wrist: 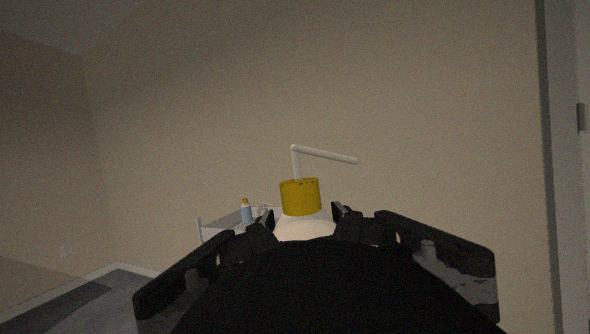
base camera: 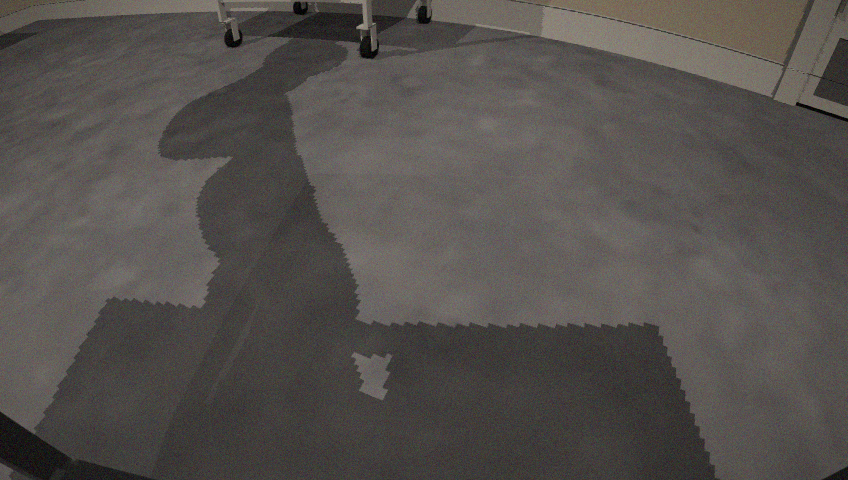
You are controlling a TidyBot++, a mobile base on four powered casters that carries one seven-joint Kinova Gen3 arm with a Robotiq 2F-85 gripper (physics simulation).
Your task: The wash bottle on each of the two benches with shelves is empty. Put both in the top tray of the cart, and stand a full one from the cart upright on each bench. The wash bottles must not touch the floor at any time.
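Frame: origin at the arm's base, x left, y back, z up, level; millimetres.
Seen in the pictures: gripper, fingertip midpoint: [wrist: 303,215].
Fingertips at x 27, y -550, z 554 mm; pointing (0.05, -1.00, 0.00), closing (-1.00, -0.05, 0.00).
Observation:
Pixels of each thing's top centre, then the offset from my fingertips to it. "*": a spot on its surface instead. Level surfaces: height alone.
- small pale spout-like shape, surface spot: [wrist: 268,204] * dz -126, dx +170, dy -561 mm
- wall's white skirting, surface spot: [base camera: 595,38] * dz -924, dx -405, dy -658 mm
- grey floor, its level: dz -951 mm
My gripper [wrist: 303,215] is shut on a wash bottle [wrist: 300,196] with a yellow cap, a bent white spout and a whitish shoulder. The bottle is upright; its lower body is hidden behind the gripper. Beyond and to the left in the wrist view, a wash bottle [wrist: 246,213] with a light blue body and yellow cap stands upright in the top tray of the white cart [wrist: 200,231] [base camera: 367,13]. A small pale spout-like shape [wrist: 268,205] shows beside it, too small to tell. The held bottle is apart from the cart. The benches do not show.
In the base view the cart's legs and black wheels [base camera: 368,46] stand at the top, near the wall's white skirting [base camera: 595,38]. A door frame [base camera: 800,53] is at the upper right; its edge is also at the right in the wrist view. Shadows lie across the grey floor [base camera: 505,178].

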